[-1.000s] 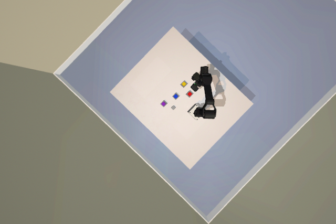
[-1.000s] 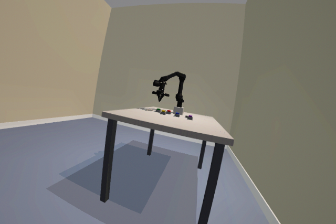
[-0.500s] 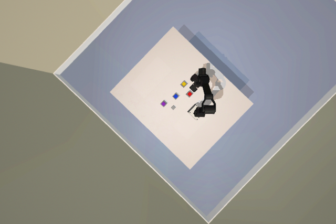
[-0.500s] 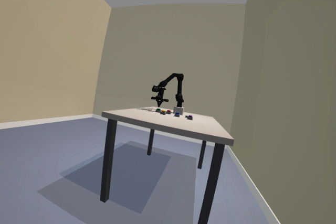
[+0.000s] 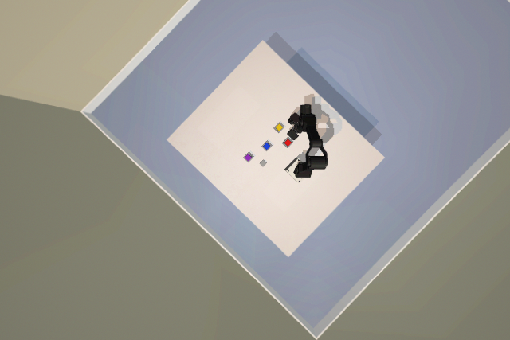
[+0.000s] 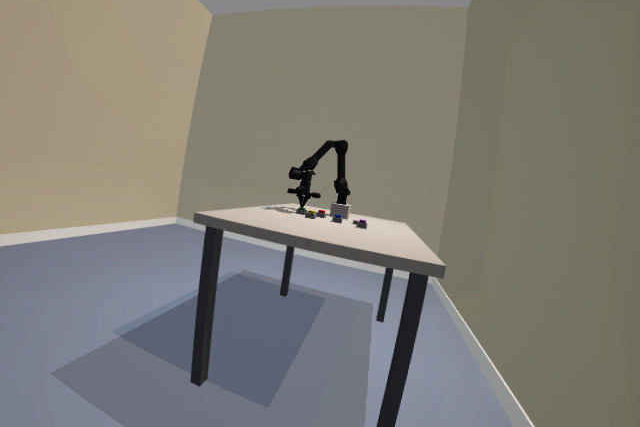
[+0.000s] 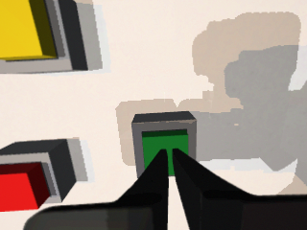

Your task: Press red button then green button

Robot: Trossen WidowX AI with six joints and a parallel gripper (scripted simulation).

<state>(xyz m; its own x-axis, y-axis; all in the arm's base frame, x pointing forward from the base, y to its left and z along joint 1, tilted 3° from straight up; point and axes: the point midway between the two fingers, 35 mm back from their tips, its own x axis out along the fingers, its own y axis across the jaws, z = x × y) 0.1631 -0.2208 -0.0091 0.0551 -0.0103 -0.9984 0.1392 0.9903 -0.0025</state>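
Right now my gripper tip is 1 cm above the green button. Also, from my gripper tip: red button: 12 cm to the left; then blue button: 9 cm ahead, 22 cm to the left; then yellow button: 10 cm ahead, 7 cm to the left.
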